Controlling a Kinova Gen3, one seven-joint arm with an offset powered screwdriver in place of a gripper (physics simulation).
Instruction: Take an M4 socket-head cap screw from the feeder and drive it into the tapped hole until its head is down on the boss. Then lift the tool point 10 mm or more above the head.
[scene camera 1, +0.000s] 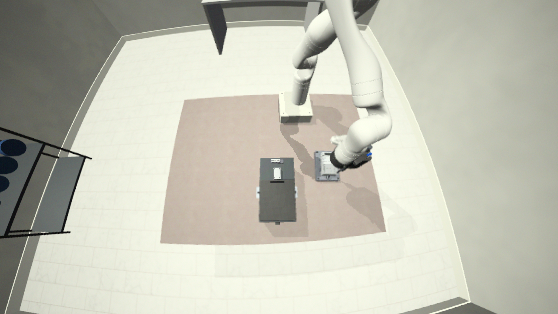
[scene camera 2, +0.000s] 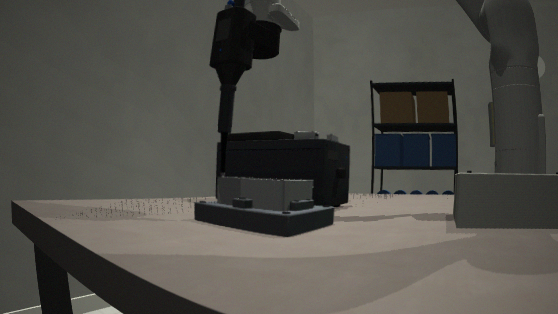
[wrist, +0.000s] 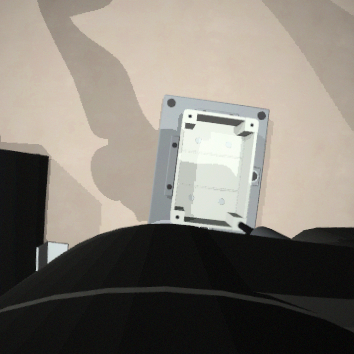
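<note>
My screwdriver (scene camera 2: 222, 173) (wrist: 242, 226) stands nearly upright, its thin dark bit reaching down to the top of one corner boss of the pale open housing (scene camera 1: 327, 163) (scene camera 2: 265, 190) (wrist: 210, 175). In the scene camera 2 view the bit's end meets the housing's top edge. No screw can be made out at the tip, and the hole under it is hidden. The other three corner bosses show dark holes in the wrist view. The housing sits on a grey fixture plate (scene camera 1: 318, 167) (scene camera 2: 240, 216) (wrist: 159, 195). The dark feeder (scene camera 1: 277, 202) (scene camera 2: 285, 157) (wrist: 22, 200) stands beside it.
A small pale block (scene camera 1: 277, 173) (scene camera 2: 306, 134) is on top of the feeder. The robot's base (scene camera 1: 287, 111) (scene camera 2: 505, 200) stands on the pinkish table top (scene camera 1: 215, 175) (scene camera 2: 260, 270). A shelf rack (scene camera 2: 372, 140) with brown and blue boxes stands in the background.
</note>
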